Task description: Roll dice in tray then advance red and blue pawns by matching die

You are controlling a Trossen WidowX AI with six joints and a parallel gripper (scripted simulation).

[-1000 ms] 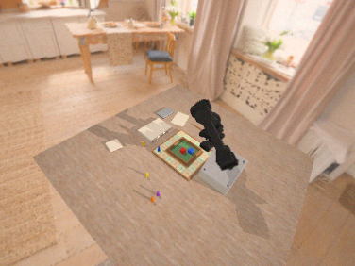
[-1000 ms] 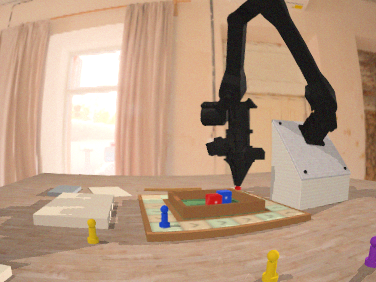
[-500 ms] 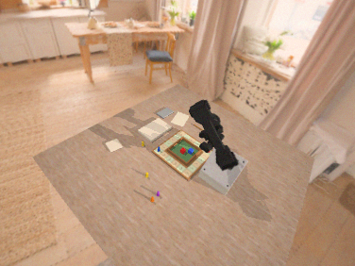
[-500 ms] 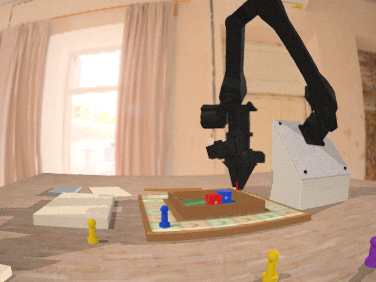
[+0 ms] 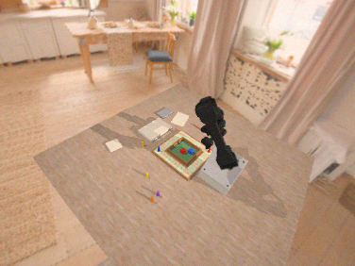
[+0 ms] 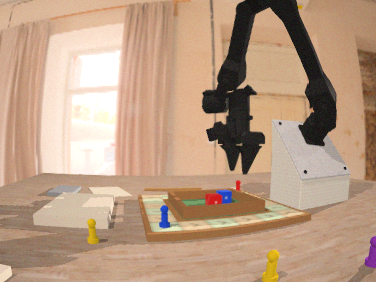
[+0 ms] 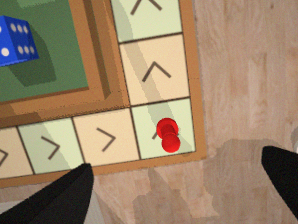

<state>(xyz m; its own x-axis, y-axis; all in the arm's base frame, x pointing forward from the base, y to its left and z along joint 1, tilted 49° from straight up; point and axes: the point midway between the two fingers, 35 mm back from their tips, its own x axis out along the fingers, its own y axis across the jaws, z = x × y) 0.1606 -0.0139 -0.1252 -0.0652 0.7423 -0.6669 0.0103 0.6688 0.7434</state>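
My gripper tip is now 40 mm above the red pawn. From my gripper tip the other things lie so: green tray 120 mm to the left, 100 mm ahead, 60 mm below; then blue pawn 240 mm to the left, 210 mm ahead, 40 mm below; then thin wooden stick 150 mm ahead, 140 mm to the right, 60 mm below.
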